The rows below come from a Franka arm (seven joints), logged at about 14 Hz.
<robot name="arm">
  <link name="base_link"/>
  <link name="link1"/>
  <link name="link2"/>
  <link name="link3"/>
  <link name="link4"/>
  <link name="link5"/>
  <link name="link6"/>
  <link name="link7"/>
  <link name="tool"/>
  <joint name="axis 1" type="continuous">
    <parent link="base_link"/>
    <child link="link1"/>
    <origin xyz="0 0 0.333"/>
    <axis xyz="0 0 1"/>
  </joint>
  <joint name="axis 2" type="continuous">
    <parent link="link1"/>
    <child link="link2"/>
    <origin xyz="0 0 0"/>
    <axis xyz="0 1 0"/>
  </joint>
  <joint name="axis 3" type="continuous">
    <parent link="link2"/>
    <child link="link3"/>
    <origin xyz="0 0 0.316"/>
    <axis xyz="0 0 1"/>
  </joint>
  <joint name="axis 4" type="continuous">
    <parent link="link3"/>
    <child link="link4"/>
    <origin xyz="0.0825 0 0"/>
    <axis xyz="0 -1 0"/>
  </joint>
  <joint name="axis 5" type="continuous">
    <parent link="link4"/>
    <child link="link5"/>
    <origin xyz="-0.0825 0 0.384"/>
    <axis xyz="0 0 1"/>
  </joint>
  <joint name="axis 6" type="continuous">
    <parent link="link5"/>
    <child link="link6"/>
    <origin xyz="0 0 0"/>
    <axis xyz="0 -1 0"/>
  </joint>
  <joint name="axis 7" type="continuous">
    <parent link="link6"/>
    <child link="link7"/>
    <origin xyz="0.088 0 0"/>
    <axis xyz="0 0 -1"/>
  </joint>
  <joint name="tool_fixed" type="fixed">
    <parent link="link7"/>
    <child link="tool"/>
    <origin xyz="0 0 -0.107" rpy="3.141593 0 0"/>
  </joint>
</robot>
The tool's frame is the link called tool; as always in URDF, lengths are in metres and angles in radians. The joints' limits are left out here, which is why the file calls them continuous.
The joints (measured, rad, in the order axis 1, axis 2, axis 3, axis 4, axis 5, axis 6, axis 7), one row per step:
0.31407, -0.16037, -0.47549, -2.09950, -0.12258, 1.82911, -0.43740
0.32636, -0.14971, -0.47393, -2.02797, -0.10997, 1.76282, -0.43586
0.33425, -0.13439, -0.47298, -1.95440, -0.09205, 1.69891, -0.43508
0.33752, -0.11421, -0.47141, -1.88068, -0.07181, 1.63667, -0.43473
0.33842, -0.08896, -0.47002, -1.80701, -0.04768, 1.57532, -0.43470
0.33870, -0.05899, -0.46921, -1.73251, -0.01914, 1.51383, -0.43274
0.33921, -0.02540, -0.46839, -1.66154, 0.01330, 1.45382, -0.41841
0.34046, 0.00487, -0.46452, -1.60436, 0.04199, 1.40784, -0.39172
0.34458, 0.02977, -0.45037, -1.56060, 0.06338, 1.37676, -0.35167
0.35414, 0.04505, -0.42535, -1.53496, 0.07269, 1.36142, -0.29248
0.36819, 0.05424, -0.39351, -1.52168, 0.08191, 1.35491, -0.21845
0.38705, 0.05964, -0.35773, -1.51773, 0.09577, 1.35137, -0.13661
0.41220, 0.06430, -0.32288, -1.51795, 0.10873, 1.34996, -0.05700
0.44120, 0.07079, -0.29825, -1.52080, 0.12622, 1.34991, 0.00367
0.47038, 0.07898, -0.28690, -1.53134, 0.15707, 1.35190, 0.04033
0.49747, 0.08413, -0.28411, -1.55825, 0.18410, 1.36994, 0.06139
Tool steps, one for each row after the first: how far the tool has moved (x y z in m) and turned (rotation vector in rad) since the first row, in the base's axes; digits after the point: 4 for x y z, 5 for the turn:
0.0071, 0.0049, 0.0235, 0.00453, 0.00384, 0.00034
0.0136, 0.0088, 0.0461, 0.01319, 0.00701, -0.00356
0.0197, 0.0121, 0.0668, 0.02316, 0.01250, -0.00941
0.0257, 0.0158, 0.0851, 0.03593, 0.02131, -0.01572
0.0318, 0.0207, 0.1013, 0.05170, 0.03324, -0.02286
0.0380, 0.0276, 0.1140, 0.06872, 0.05027, -0.03905
0.0440, 0.0365, 0.1226, 0.08093, 0.06503, -0.06064
0.0499, 0.0514, 0.1283, 0.08501, 0.07550, -0.08070
0.0544, 0.0727, 0.1311, 0.07741, 0.08192, -0.10342
0.0572, 0.0994, 0.1317, 0.06962, 0.08734, -0.12974
0.0575, 0.1310, 0.1302, 0.06595, 0.09698, -0.15509
0.0556, 0.1652, 0.1274, 0.06069, 0.10878, -0.17311
0.0524, 0.1966, 0.1227, 0.06088, 0.12424, -0.17898
0.0490, 0.2228, 0.1141, 0.07509, 0.14974, -0.17482
0.0462, 0.2422, 0.1008, 0.08922, 0.17202, -0.16936

